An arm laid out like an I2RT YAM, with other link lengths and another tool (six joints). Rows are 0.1 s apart.
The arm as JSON. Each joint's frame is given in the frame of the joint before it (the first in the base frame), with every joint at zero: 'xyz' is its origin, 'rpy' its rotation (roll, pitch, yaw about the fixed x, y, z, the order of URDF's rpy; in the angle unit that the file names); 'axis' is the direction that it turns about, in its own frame. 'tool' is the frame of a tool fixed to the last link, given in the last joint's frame.
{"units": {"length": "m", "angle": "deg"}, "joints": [
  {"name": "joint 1", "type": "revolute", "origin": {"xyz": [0.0, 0.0, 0.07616], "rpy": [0.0, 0.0, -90.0]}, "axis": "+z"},
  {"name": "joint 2", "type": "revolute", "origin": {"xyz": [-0.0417, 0.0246, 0.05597], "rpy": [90.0, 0.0, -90.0]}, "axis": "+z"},
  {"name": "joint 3", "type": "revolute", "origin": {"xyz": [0.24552, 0.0, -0.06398], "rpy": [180.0, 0.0, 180.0]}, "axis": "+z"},
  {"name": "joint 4", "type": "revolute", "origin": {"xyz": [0.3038, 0.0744, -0.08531], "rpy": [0.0, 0.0, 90.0]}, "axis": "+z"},
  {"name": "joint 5", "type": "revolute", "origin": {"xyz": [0.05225, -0.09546, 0.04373], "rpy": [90.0, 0.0, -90.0]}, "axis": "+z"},
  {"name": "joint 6", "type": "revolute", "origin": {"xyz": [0.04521, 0.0, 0.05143], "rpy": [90.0, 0.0, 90.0]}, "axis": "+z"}
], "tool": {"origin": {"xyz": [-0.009, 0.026, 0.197], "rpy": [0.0, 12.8, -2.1]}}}
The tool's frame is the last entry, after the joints.
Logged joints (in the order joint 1, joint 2, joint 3, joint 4, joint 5, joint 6), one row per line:
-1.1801 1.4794 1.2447 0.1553 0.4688 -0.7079
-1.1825 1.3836 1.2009 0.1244 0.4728 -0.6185
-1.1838 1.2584 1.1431 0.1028 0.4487 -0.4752
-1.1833 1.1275 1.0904 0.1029 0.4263 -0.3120
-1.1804 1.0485 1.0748 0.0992 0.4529 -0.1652
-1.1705 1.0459 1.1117 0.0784 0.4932 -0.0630
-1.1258 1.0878 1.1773 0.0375 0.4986 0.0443
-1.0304 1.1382 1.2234 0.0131 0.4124 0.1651
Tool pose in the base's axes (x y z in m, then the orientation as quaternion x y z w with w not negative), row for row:
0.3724 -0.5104 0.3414 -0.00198 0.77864 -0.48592 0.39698
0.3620 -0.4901 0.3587 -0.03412 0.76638 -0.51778 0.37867
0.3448 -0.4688 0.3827 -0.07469 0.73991 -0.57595 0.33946
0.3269 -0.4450 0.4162 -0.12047 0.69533 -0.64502 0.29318
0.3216 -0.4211 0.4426 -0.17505 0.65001 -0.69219 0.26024
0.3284 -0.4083 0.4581 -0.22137 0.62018 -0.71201 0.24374
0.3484 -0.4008 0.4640 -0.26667 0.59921 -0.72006 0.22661
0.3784 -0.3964 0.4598 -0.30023 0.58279 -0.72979 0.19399
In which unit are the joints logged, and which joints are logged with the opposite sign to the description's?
The joints are logged in radians. Opposite sign: joint 5, joint 6.
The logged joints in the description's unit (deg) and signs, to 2 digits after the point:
-67.61 84.76 71.32 8.90 -26.86 40.56
-67.75 79.27 68.81 7.13 -27.09 35.44
-67.83 72.10 65.49 5.89 -25.71 27.23
-67.80 64.60 62.48 5.90 -24.43 17.88
-67.63 60.07 61.58 5.68 -25.95 9.47
-67.06 59.93 63.70 4.49 -28.26 3.61
-64.50 62.33 67.45 2.15 -28.57 -2.54
-59.04 65.21 70.10 0.75 -23.63 -9.46

